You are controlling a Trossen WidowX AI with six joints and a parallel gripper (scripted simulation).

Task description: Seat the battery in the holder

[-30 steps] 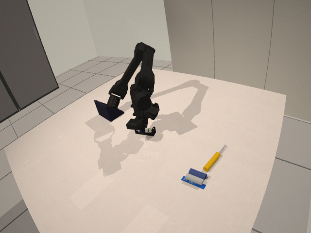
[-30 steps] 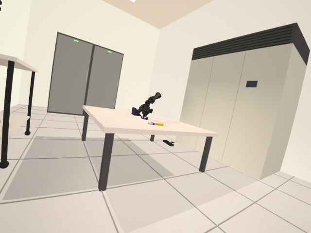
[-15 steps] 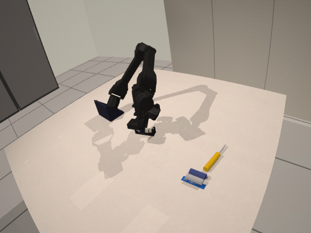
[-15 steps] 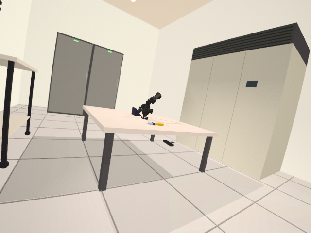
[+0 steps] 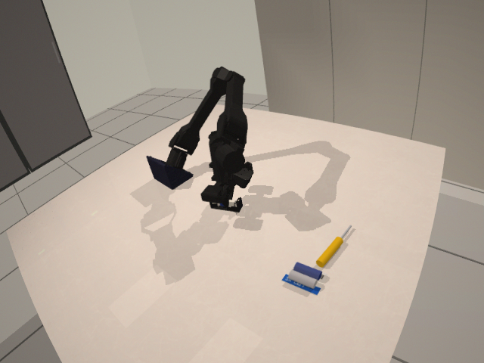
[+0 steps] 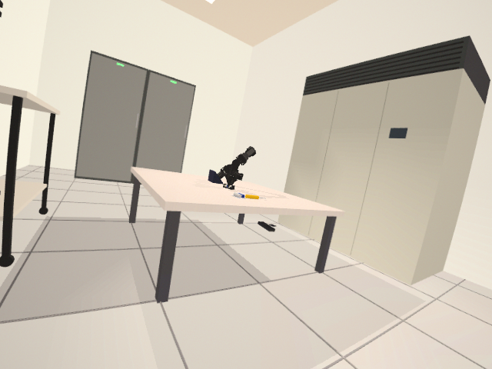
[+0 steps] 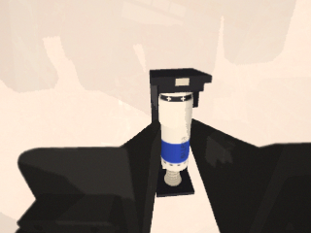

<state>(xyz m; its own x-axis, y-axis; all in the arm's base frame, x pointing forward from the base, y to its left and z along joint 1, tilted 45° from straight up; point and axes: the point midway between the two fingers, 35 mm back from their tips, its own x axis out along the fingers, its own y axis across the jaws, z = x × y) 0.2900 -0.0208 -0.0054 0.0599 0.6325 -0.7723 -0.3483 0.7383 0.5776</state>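
The battery lies 1 cm above my gripper tip. From my gripper tip the other things lie so: yellow-handled screwdriver 34 cm ahead, 3 cm to the left.
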